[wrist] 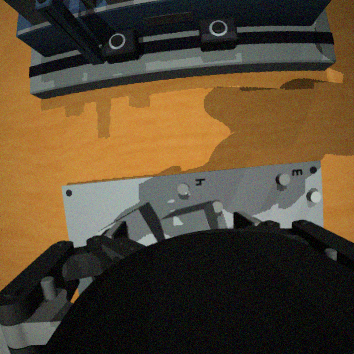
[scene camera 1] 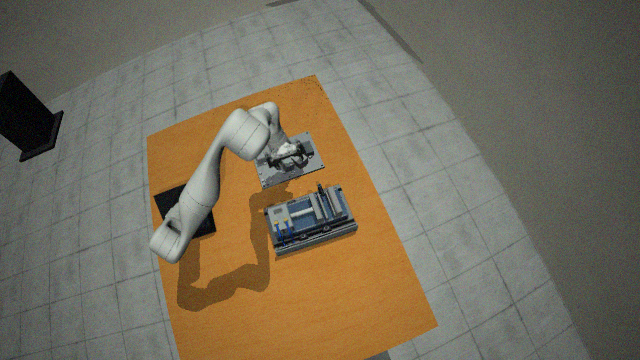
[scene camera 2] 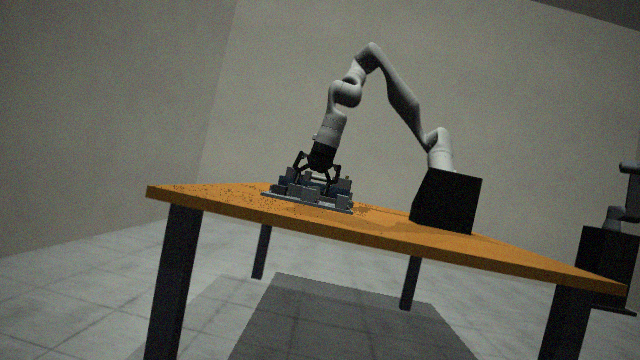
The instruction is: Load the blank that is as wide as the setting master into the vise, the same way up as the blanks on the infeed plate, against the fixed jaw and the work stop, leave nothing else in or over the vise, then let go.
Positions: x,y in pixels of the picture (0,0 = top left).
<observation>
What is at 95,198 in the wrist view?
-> An infeed plate.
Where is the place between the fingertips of the gripper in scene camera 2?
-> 309,189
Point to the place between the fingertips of the gripper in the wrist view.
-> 180,228
</observation>
